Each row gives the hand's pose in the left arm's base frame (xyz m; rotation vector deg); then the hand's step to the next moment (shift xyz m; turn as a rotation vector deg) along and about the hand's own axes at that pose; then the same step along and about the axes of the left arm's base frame.
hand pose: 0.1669 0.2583 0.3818 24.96 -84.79 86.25
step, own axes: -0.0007 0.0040 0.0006 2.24 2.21 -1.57
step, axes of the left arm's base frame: -0.0031 -0.0001 -0.0027 -2.30 2.65 0.18
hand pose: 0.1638 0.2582 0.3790 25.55 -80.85 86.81
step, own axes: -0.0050 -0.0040 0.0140 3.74 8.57 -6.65
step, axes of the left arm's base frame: 0.0008 -0.0153 0.0018 -6.50 8.83 -3.40
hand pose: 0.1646 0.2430 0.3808 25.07 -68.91 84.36
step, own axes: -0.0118 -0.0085 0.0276 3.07 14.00 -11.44
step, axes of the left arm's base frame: 0.0017 -0.0307 0.0055 -9.50 13.35 -8.23
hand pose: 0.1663 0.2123 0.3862 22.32 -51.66 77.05
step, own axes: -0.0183 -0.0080 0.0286 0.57 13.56 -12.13
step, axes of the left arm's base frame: -0.0013 -0.0343 0.0060 -8.77 12.08 -10.42
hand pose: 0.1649 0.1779 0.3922 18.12 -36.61 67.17
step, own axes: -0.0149 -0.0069 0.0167 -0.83 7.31 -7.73
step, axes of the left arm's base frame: -0.0022 -0.0229 0.0046 -4.64 6.31 -7.25
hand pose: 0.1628 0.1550 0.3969 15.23 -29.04 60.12
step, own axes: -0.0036 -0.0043 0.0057 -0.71 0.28 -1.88
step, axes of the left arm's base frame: 0.0008 -0.0073 0.0031 -0.02 0.43 -1.98
